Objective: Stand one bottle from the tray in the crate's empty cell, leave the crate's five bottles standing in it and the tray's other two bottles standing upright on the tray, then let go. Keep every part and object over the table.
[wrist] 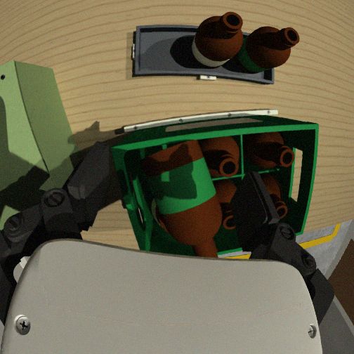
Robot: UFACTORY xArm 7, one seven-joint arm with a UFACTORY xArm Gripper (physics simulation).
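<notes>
The green crate (215, 129) is in the middle of the wrist view. A brown bottle with a green label (184, 187) lies tilted across its left part, base towards the back wall and neck towards the gripper body. Four bottles show in the middle and right cells: (220, 152), (264, 149), (226, 195) and one partly behind the right finger (274, 186). What lies under the tilted bottle is mostly hidden; a pale edge shows. My gripper (176, 174) is open, its fingers wide on either side of the tilted bottle. Two bottles (216, 42) (266, 49) stand upright on the grey tray (150, 74).
A light green block (42, 110) stands at the left, near the left finger. A white strip (205, 118) runs along the crate's back side. The tray is behind the crate, its left part bare. Yellow lines and a grey surface show past the crate's lower right corner.
</notes>
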